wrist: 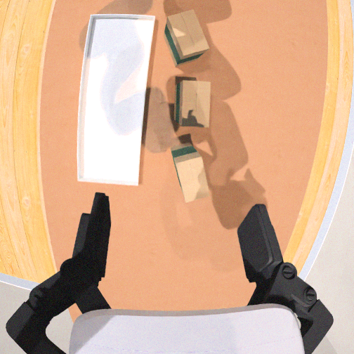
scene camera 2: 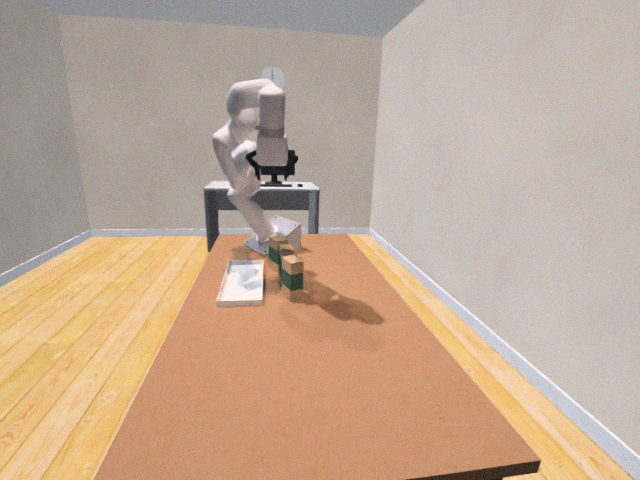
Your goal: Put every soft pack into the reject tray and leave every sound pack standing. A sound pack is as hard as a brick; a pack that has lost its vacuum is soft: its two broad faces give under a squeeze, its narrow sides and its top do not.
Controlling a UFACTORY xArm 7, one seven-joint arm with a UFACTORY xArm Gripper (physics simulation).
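Frame: origin at the arm's base, x ahead, y left, z up, level; metres.
Where they show: gripper, between the fingertips: (scene camera 2: 272,178); arm's base, origin of its link: (scene camera 2: 267,234).
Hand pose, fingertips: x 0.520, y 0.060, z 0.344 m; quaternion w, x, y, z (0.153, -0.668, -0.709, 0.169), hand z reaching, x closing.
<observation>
Things, the pixels of their centre, and the offset from my fingertips. Level surfaces: height alone.
- middle pack, middle of its body: (scene camera 2: 283,249) 0.280 m down, 0.067 m back, 0.036 m left
- far pack, middle of its body: (scene camera 2: 275,250) 0.320 m down, 0.188 m back, 0.000 m left
- white reject tray, middle of its body: (scene camera 2: 243,279) 0.400 m down, 0.054 m back, 0.118 m right
- brown table, height of its surface: 0.411 m down
Three tan packs with green bands stand upright in a row, with gaps between them: the near pack (scene camera 2: 292,280) (wrist: 191,177), the middle pack (scene camera 2: 285,249) (wrist: 196,102) and the far pack (scene camera 2: 277,251) (wrist: 187,35). The near one partly hides the others in the scene view. The near and far packs are turned slightly. Which packs are soft does not show. The white reject tray (scene camera 2: 240,302) (wrist: 100,155) lies to their left, with shadows and no pack in it. My gripper (scene camera 2: 272,177) (wrist: 180,213) is open and empty, high above the table.
The brown table (scene camera 2: 310,392) (wrist: 165,280) runs toward the scene camera. The arm's base (scene camera 2: 289,232) stands at its far end, beyond the packs. A grey desk (scene camera 2: 263,198) with a monitor stands behind the arm. Wooden floor (scene camera 2: 46,330) lies beside the table.
</observation>
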